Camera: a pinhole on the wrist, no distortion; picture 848 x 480 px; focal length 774.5 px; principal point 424.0 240.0 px. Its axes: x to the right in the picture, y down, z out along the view. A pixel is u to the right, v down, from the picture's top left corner.
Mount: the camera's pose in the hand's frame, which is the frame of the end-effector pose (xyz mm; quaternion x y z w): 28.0 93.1 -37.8 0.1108 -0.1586 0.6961 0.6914
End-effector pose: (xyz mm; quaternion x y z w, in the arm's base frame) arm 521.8 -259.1 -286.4 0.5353 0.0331 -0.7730 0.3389
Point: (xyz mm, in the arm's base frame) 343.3 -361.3 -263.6
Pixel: 384 75
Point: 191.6 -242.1 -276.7
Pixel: 112 154
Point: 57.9 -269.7 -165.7
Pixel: 270 240
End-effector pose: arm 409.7 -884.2 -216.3 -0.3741 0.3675 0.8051 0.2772
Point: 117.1 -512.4 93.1
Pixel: 771 252
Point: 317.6 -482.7 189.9
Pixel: outside the picture
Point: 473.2 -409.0 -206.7
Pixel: 79 182
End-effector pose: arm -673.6 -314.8 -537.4 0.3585 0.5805 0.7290 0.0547
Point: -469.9 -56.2 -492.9
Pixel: 582 248
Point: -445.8 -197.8 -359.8
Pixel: outside the picture
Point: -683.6 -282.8 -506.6
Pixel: outside the picture
